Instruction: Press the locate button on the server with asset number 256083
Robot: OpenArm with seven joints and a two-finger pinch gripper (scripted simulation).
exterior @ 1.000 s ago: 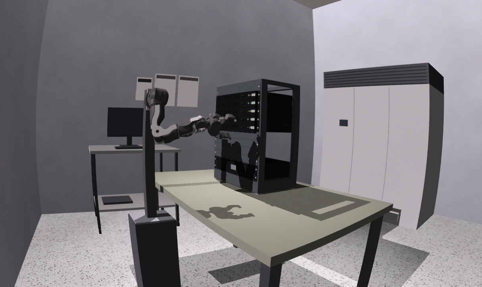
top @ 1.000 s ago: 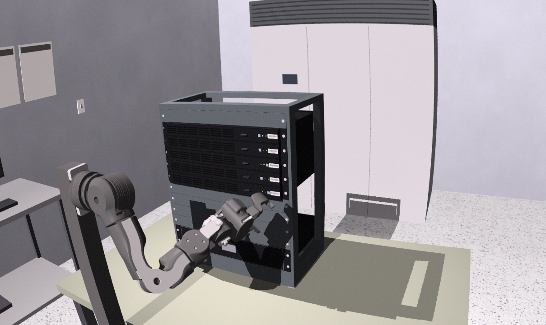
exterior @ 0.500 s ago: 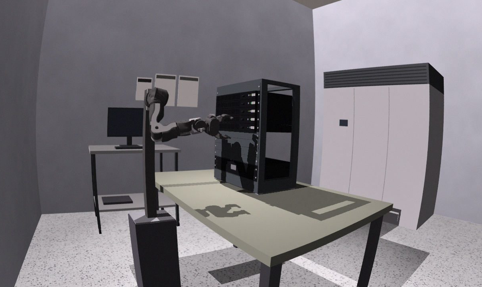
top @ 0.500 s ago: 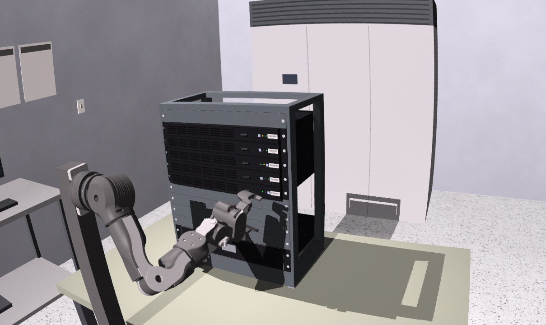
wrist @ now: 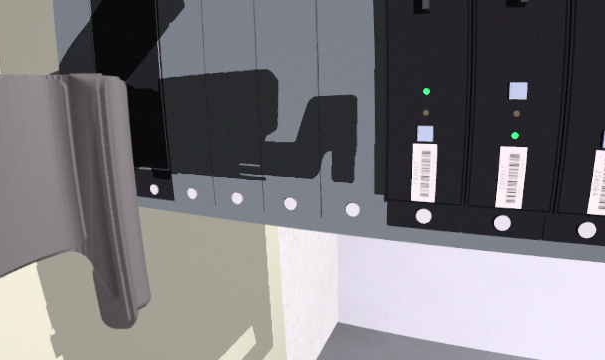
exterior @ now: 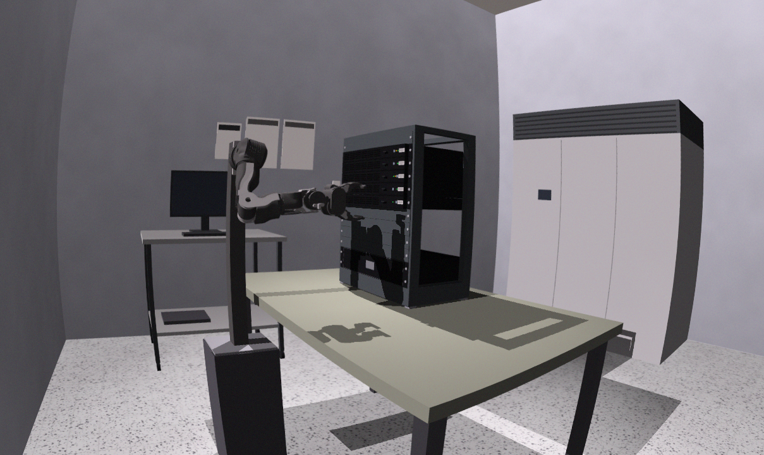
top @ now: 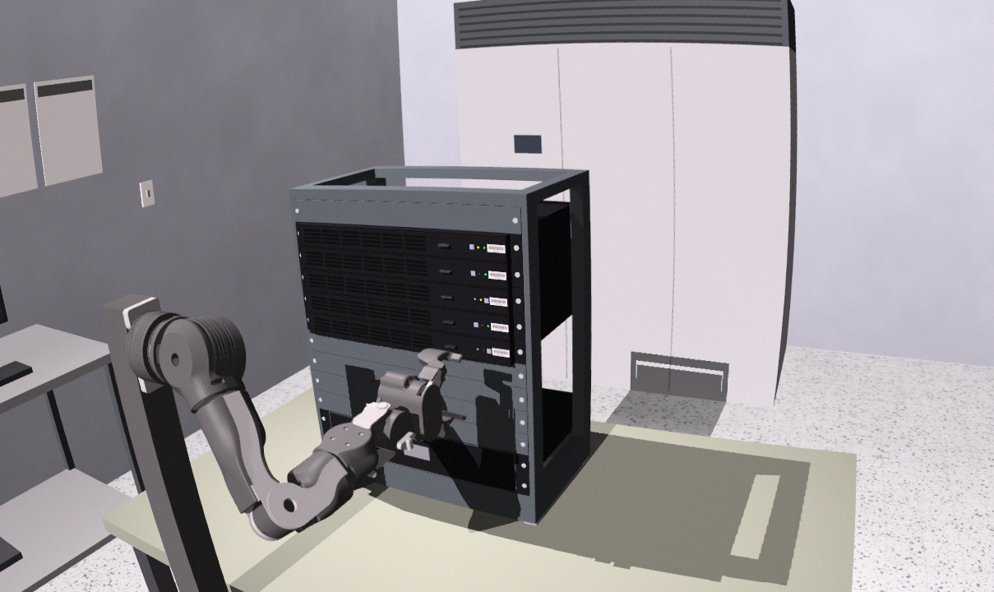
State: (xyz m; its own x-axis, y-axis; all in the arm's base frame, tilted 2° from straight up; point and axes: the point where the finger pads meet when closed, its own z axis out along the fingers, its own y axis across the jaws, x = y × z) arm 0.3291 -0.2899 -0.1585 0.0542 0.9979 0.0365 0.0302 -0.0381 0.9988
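My gripper is now 14 cm short of the pale square button.
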